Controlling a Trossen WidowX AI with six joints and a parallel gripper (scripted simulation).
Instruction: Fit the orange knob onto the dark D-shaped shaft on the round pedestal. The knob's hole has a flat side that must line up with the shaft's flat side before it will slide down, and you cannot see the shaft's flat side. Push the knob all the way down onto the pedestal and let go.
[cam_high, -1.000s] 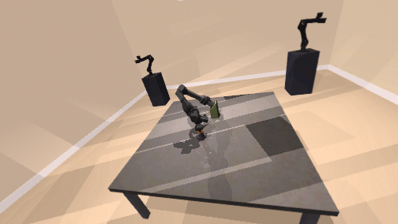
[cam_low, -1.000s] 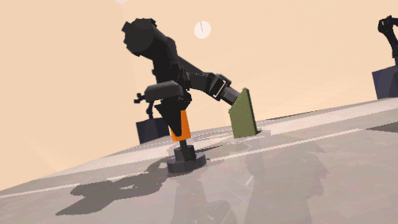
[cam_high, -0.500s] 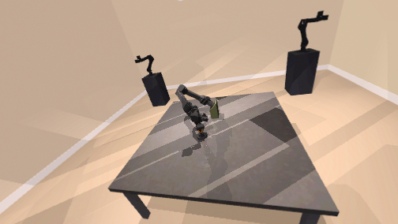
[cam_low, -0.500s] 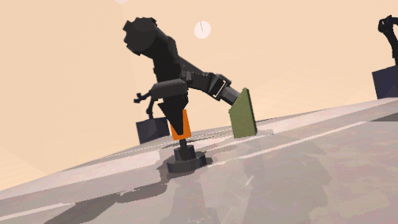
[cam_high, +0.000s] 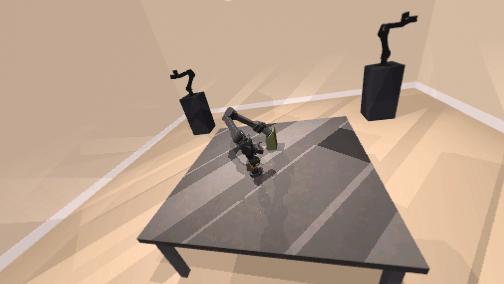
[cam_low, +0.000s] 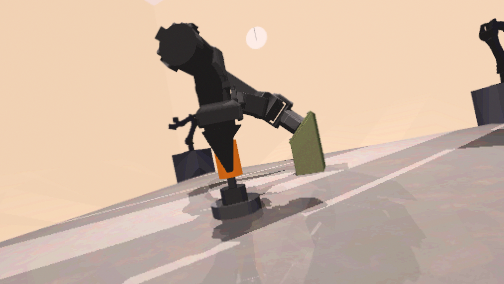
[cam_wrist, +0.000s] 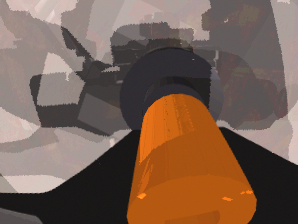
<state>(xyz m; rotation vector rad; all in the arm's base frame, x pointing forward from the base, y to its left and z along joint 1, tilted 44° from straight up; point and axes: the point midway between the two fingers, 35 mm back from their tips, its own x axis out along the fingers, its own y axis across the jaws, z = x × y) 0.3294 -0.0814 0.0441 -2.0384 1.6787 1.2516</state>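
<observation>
Right now my gripper tip is 2 cm below the orange knob. Round my gripper tip: pedestal 4 cm below.
</observation>
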